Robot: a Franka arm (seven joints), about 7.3 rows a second.
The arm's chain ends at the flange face. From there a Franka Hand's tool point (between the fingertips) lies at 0.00 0.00 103.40 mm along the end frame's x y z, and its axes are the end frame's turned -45 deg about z.
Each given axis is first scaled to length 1.
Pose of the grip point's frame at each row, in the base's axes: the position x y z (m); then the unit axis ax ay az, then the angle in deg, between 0 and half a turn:
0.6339, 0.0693, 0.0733, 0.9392, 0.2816, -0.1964, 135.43
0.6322, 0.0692, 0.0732, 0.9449, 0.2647, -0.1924, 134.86
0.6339, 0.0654, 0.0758, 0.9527, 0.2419, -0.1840, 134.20
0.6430, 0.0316, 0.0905, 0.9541, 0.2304, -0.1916, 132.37
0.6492, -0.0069, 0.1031, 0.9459, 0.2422, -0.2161, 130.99
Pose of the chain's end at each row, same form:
0.6461, 0.1472, 0.1401, 0.9946, -0.1012, -0.0251, 130.34
0.6449, 0.1474, 0.1396, 0.9927, -0.1193, -0.0191, 130.00
0.6467, 0.1438, 0.1419, 0.9896, -0.1435, -0.0085, 129.78
0.6570, 0.1121, 0.1538, 0.9879, -0.1551, -0.0083, 127.78
0.6653, 0.0759, 0.1629, 0.9896, -0.1415, -0.0258, 125.43

